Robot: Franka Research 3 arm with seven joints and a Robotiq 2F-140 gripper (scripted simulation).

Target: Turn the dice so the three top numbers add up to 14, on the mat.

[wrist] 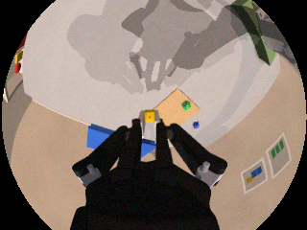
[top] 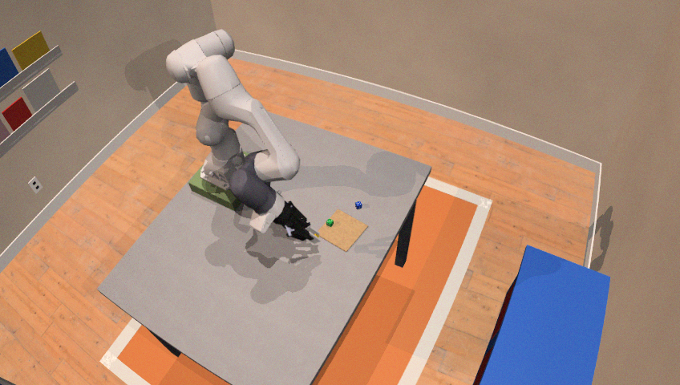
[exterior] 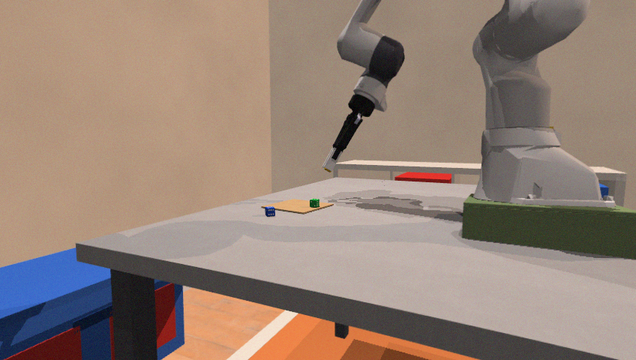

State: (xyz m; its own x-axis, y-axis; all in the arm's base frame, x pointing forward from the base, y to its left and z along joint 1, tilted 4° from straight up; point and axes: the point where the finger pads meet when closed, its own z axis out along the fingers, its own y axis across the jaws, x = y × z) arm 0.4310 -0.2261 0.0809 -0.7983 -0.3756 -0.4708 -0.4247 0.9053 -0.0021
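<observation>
Right now the yellow die is 2 cm below my hand, 1 cm to the left of it and 1 cm ahead of it. The rest, counted from my hand: tan mat: 13 cm to the left, 12 cm below, 6 cm ahead; then blue die: 25 cm to the left, 11 cm below, 9 cm ahead; then green die: 14 cm to the left, 11 cm below, 1 cm ahead.
</observation>
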